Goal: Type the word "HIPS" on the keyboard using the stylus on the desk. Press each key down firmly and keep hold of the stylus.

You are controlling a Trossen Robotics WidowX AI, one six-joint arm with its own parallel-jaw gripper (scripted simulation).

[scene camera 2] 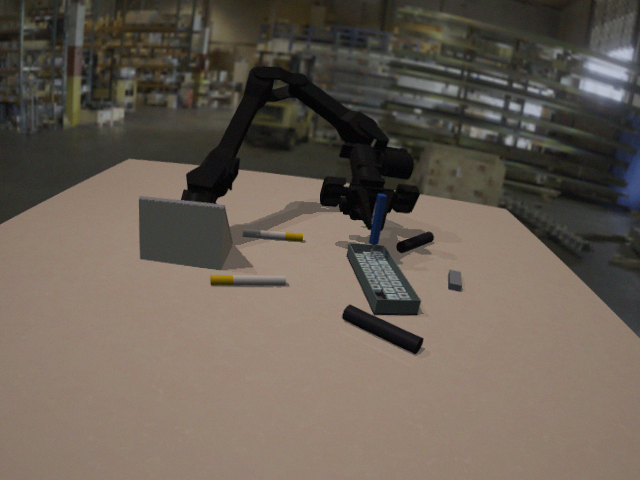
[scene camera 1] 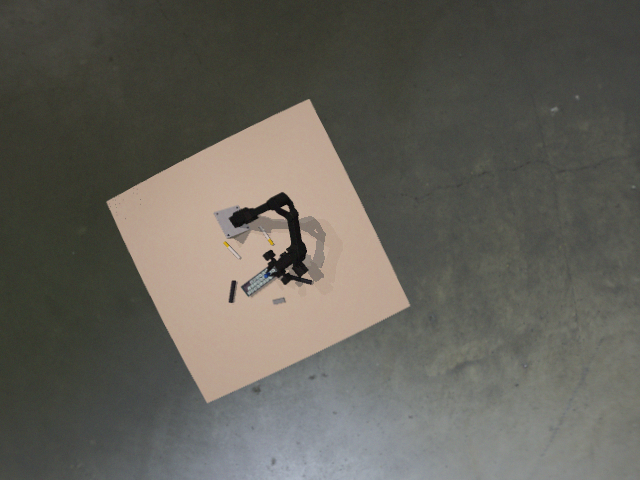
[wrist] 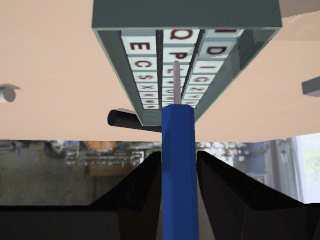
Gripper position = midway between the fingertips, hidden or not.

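Note:
Scene camera 2: my gripper (scene camera 2: 376,228), black cylinder (scene camera 2: 370,323). Wrist view: gripper again (wrist: 178,159).

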